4 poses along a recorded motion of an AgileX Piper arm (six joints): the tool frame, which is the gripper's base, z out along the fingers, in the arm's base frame.
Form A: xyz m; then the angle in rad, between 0 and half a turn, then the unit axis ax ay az.
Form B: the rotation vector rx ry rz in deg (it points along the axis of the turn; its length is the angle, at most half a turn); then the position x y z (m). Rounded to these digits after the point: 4 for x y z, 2 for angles.
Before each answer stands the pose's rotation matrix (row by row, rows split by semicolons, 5 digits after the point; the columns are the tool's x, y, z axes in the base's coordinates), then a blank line. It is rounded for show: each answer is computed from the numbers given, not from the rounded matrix.
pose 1, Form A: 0.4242 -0.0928 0.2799 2.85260 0.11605 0.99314 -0.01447
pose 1, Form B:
-0.93215 0.22985 0.27974; 0.22160 0.97321 -0.06122; -0.28632 0.00493 -0.95812

18.97 162.32 -2.37 0.4242 -0.0928 0.2799
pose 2, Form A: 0.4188 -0.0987 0.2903 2.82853 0.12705 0.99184 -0.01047
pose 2, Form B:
-0.91990 0.24913 0.30287; 0.24268 0.96829 -0.05939; -0.30806 0.01886 -0.95118

20.59 160.74 -1.70 0.4188 -0.0987 0.2903
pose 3, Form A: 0.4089 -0.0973 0.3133 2.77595 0.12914 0.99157 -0.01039
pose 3, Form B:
-0.90164 0.25135 0.35194; 0.24392 0.96754 -0.06610; -0.35713 0.02625 -0.93369

20.54 157.71 -1.65 0.4089 -0.0973 0.3133
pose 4, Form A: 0.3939 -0.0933 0.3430 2.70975 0.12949 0.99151 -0.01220
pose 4, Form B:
-0.87620 0.25010 0.41198; 0.23989 0.96772 -0.07728; -0.41800 0.03112 -0.90791

20.10 153.94 -1.89 0.3939 -0.0933 0.3430
